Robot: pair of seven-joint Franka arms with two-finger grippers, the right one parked.
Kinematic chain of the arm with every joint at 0, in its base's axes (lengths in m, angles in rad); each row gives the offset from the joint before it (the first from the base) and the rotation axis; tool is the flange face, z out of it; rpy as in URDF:
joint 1: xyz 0 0 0.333 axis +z
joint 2: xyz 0 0 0 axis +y
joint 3: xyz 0 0 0.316 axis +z
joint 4: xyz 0.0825 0 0 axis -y
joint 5: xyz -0.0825 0 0.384 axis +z
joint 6: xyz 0 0 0 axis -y
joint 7: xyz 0.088 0 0 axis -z
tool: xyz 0 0 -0.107 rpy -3.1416 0 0
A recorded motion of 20 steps. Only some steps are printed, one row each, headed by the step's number.
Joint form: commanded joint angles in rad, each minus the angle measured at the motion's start. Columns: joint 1, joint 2, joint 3, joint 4, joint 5, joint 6, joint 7.
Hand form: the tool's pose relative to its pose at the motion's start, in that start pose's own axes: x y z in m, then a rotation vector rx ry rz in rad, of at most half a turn. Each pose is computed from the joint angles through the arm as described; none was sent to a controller.
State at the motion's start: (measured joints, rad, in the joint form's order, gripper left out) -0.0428 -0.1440 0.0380 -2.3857 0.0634 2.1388 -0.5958
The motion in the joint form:
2: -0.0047 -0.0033 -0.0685 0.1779 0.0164 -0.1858 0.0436
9: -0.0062 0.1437 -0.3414 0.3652 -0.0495 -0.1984 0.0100
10: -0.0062 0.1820 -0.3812 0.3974 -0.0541 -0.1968 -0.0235
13: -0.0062 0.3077 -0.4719 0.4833 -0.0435 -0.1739 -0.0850
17: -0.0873 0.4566 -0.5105 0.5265 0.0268 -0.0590 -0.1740
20: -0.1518 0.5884 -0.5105 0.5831 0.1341 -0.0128 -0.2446
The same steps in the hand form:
2: -0.0023 0.0342 -0.0698 0.0325 0.0197 0.1105
9: -0.0648 0.1753 -0.0880 -0.0202 0.0257 0.3253
10: -0.0746 0.1967 -0.0846 -0.0288 0.0146 0.3308
13: -0.0925 0.2495 -0.0650 -0.0507 -0.0174 0.3644
17: -0.1286 0.3106 -0.0175 -0.0713 -0.0045 0.4196
20: -0.1455 0.3473 0.0272 -0.0404 0.0181 0.4584

